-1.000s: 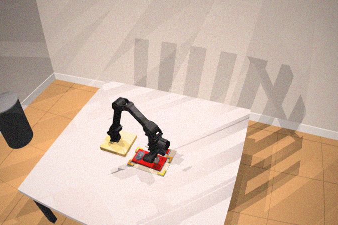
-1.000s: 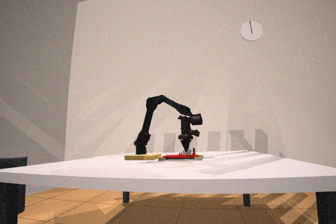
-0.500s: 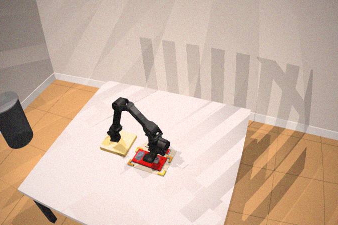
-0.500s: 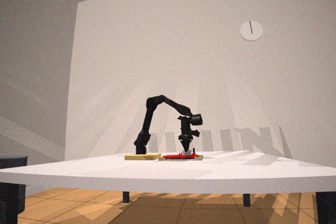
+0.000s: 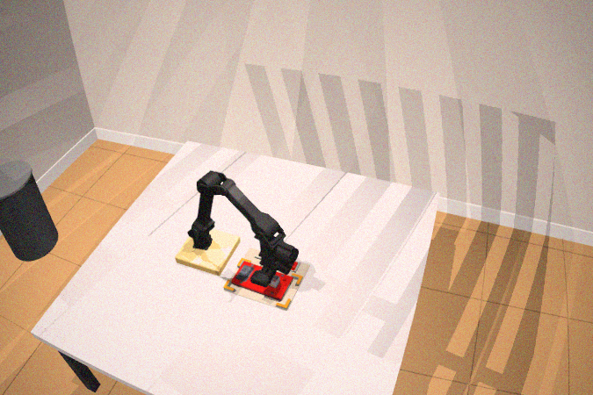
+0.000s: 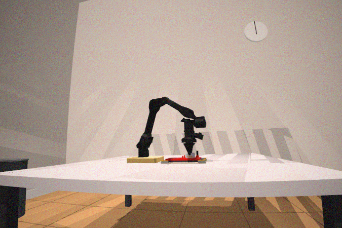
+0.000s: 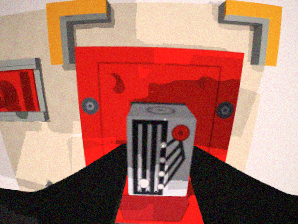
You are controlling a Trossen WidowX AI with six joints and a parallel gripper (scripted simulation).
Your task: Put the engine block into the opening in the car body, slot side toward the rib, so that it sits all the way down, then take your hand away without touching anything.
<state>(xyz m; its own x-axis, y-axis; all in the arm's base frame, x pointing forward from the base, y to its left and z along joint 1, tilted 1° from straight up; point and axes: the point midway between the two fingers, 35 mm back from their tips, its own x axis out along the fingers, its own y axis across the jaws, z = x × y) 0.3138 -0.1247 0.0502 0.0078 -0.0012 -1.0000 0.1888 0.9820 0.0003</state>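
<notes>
Now: the black peg 110 mm to the left of my gripper tip, 50 mm ahead of it and 10 mm below it. The rest, counted from my gripper tip: grey engine block: 10 mm below.
</notes>
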